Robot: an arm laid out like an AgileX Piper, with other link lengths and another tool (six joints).
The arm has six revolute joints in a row. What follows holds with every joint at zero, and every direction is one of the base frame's. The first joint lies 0.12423 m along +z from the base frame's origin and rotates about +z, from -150 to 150 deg. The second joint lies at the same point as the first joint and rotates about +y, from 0 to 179.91 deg. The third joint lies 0.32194 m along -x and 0.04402 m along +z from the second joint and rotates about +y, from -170 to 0 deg. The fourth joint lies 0.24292 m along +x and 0.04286 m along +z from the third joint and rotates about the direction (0.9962, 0, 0.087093), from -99.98 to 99.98 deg. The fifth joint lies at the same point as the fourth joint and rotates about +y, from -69.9 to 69.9 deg. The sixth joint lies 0.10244 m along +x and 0.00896 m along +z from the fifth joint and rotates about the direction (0.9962, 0, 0.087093), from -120 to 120 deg. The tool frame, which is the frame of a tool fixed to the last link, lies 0.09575 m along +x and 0.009 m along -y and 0.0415 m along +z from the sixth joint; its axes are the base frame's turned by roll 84.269, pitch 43.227 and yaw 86.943 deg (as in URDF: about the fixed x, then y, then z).
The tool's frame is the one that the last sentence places.
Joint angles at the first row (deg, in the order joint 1, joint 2, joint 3, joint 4, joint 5, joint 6):
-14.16, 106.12, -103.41, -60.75, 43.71, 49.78
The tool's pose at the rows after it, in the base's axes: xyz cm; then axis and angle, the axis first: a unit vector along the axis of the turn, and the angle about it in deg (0 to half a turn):
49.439 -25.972 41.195 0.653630 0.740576 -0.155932 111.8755
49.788 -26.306 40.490 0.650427 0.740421 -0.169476 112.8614
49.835 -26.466 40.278 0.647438 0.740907 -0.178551 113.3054
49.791 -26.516 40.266 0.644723 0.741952 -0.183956 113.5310
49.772 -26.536 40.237 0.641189 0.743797 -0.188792 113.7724
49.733 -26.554 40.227 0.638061 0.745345 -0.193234 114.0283
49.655 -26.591 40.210 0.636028 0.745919 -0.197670 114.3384
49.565 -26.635 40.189 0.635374 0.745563 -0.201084 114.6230
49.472 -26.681 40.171 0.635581 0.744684 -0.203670 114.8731
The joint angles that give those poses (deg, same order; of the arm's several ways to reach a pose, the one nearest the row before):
-14.18, 108.49, -105.23, -60.99, 45.08, 48.95
-14.20, 109.75, -106.08, -61.20, 46.10, 48.27
-14.22, 110.17, -106.38, -61.43, 46.69, 47.72
-14.22, 110.22, -106.48, -61.49, 47.01, 47.18
-14.22, 110.25, -106.53, -61.49, 47.23, 46.56
-14.22, 110.26, -106.60, -61.43, 47.50, 45.93
-14.22, 110.26, -106.68, -61.34, 47.87, 45.36
-14.22, 110.26, -106.76, -61.26, 48.27, 44.99
-14.22, 110.26, -106.84, -61.17, 48.64, 44.75

